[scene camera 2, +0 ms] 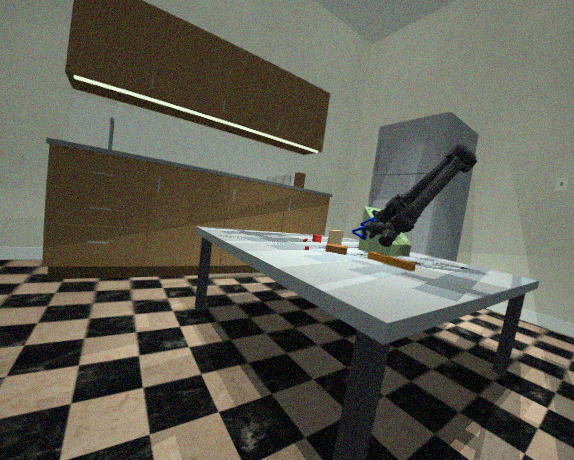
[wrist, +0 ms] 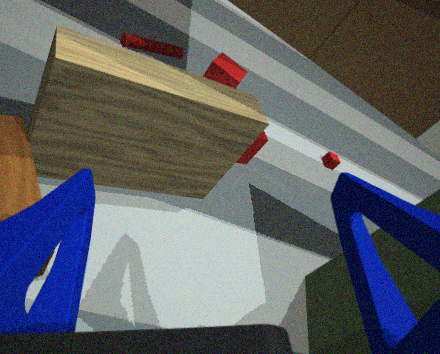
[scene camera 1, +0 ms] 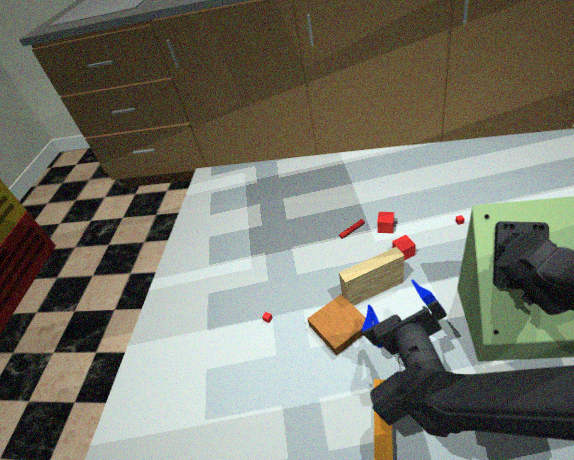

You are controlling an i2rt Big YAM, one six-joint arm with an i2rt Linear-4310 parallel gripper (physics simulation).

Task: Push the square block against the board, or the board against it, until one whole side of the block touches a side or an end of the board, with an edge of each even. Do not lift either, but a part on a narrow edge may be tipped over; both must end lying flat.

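Pixels of known places: gripper, fingertip midpoint: (scene camera 2: 356, 228) (wrist: 220, 183) (scene camera 1: 391, 293); arm's base, origin of the base link: (scene camera 2: 380, 220) (scene camera 1: 518, 254).
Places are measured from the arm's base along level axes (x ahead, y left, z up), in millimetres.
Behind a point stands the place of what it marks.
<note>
The square block (scene camera 1: 336, 322) {x 343, y 52, z -152 mm} (scene camera 2: 336, 248) {x 374, y 80, z -160 mm} (wrist: 17, 167) {x 316, y 14, z -152 mm}, orange-brown wood, lies flat on the table. The board (scene camera 1: 372, 281) {x 266, y -38, z -125 mm} (scene camera 2: 335, 237) {x 305, y -15, z -119 mm} (wrist: 140, 125) {x 271, y -35, z -116 mm}, pale wood, stands on a narrow long edge. One corner of the block is close to the board's left end in scene camera 1; the two are angled to each other, and whether they touch is unclear. My gripper (scene camera 1: 391, 294) {x 228, y 46, z -56 mm} (scene camera 2: 357, 227) {x 228, y 46, z -56 mm} (wrist: 220, 183) {x 228, y 46, z -56 mm} is wide open and empty, above the table on the arm's side of the board. In scene camera 1 its left finger is beside the block's right corner.
A red cube (scene camera 1: 405, 246) {x 187, y -156, z -142 mm} (wrist: 254, 148) {x 169, y -158, z -157 mm} is close behind the board's right end. Another red cube (scene camera 1: 385, 222) {x 231, y -243, z -144 mm} (wrist: 225, 71) {x 233, y -242, z -143 mm} and a red rod (scene camera 1: 352, 228) {x 318, y -251, z -171 mm} (wrist: 152, 46) {x 320, y -247, z -172 mm} lie farther back. Small red cubes (scene camera 1: 267, 317) {x 505, y 34, z -166 mm} (scene camera 1: 460, 220) {x 42, y -265, z -168 mm}, an orange strip (scene camera 1: 383, 440) {x 250, y 286, z -152 mm} (scene camera 2: 390, 261) {x 265, y 301, z -168 mm} and the green base (scene camera 1: 530, 335) {x -18, y 102, z -107 mm} also stand around.
</note>
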